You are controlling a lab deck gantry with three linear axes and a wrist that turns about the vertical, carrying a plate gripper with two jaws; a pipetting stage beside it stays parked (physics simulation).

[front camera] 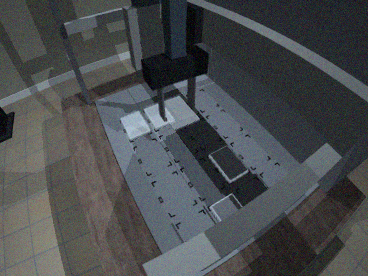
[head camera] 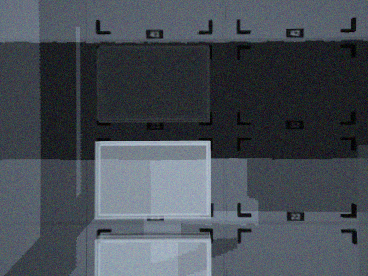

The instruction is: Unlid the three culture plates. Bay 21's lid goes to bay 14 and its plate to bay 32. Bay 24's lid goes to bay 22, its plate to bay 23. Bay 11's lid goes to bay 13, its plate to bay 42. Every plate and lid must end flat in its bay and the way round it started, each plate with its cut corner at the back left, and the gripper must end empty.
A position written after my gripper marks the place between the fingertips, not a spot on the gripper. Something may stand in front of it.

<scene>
I see my gripper (front camera: 177, 112), a lid (front camera: 179, 115) and a lid (head camera: 133, 179).
</scene>
